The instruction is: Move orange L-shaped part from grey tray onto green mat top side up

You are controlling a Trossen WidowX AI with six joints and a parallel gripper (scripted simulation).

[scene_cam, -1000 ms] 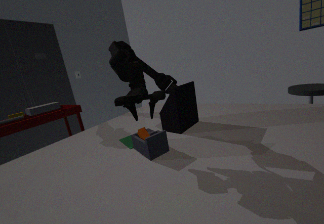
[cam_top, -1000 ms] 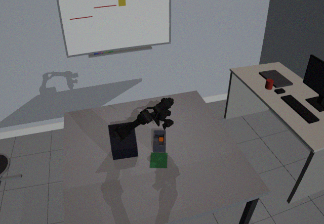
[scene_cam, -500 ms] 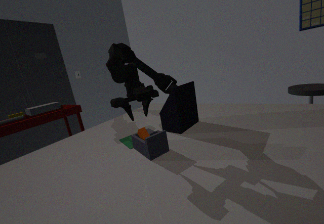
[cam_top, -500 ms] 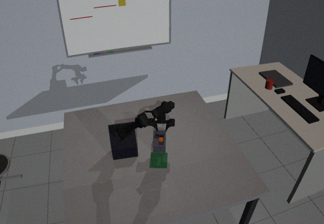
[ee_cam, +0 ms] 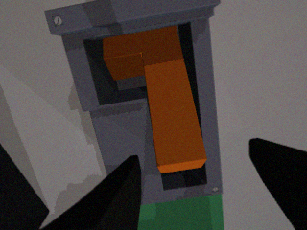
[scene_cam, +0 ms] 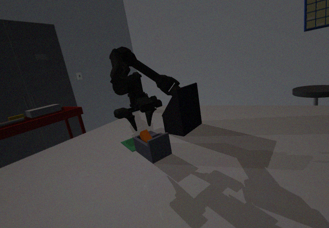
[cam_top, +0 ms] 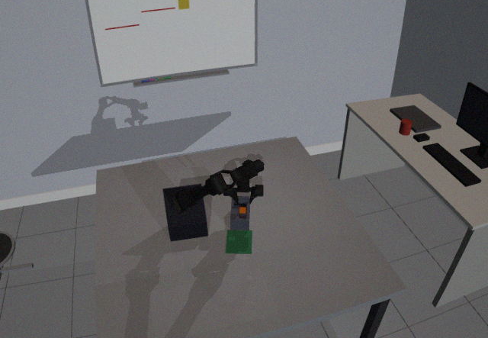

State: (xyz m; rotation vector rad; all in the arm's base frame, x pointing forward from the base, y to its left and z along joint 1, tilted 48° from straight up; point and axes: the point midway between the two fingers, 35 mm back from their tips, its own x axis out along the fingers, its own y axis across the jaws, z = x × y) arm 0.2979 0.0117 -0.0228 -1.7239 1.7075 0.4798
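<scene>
My gripper tip is now 7 cm above the orange L-shaped part, 3 cm to the right of it and 2 cm past it. From my gripper tip the other things lie so: green mat (14 cm to the right, 13 cm below, 4 cm behind).
</scene>
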